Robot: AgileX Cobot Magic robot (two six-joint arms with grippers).
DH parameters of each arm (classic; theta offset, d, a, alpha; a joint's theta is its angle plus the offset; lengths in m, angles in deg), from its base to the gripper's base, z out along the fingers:
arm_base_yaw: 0 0.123 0 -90
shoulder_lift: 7.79 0 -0.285 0
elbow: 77.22 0 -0.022 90
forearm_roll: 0 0.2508 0 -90
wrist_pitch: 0 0 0.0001 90
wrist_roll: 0 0.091 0 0
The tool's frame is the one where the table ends.
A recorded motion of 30 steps. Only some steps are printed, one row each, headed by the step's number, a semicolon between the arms.
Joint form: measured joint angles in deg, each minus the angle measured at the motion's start. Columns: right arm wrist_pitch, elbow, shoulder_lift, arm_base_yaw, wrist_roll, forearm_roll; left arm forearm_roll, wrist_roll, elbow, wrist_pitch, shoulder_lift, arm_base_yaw.
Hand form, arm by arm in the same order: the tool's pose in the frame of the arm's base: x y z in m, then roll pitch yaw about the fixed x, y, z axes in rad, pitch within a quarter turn. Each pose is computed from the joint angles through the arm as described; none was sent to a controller.
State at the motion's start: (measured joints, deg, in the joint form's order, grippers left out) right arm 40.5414 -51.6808 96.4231 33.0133 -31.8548 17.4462; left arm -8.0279 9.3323 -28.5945 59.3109 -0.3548 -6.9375
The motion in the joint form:
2: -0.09 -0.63 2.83 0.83 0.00 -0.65; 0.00 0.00 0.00 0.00 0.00 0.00
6: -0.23 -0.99 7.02 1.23 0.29 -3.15; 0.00 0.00 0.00 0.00 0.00 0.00
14: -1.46 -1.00 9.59 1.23 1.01 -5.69; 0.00 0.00 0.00 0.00 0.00 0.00
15: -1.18 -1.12 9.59 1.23 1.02 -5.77; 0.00 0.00 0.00 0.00 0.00 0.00
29: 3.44 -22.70 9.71 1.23 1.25 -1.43; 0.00 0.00 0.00 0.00 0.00 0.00
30: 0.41 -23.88 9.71 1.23 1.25 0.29; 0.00 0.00 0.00 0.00 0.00 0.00
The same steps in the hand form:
2: 0.2383 0.1804 0.1558 3.0130 0.2067 -2.2195; -0.0063 -0.0102 0.2797 3.0670 1.1344 2.8054
6: 0.2409 0.1816 0.1347 3.0205 0.1346 -2.1864; -0.0063 -0.0102 0.2797 3.0670 1.1344 2.8054
14: 0.2439 0.1802 0.1209 3.0422 0.0989 -2.1671; -0.0063 -0.0102 0.2797 3.0670 1.1344 2.8054
15: 0.2440 0.1803 0.1213 3.0413 0.0963 -2.1657; -0.0063 -0.0102 0.2797 3.0670 1.1344 2.8054
29: 0.3047 0.2285 0.2065 3.0799 0.3983 -2.1911; -0.0063 -0.0102 0.2797 3.0670 1.1344 2.8054
30: 0.3110 0.2337 0.2141 3.0851 0.4721 -2.2160; -0.0063 -0.0102 0.2797 3.0670 1.1344 2.8054

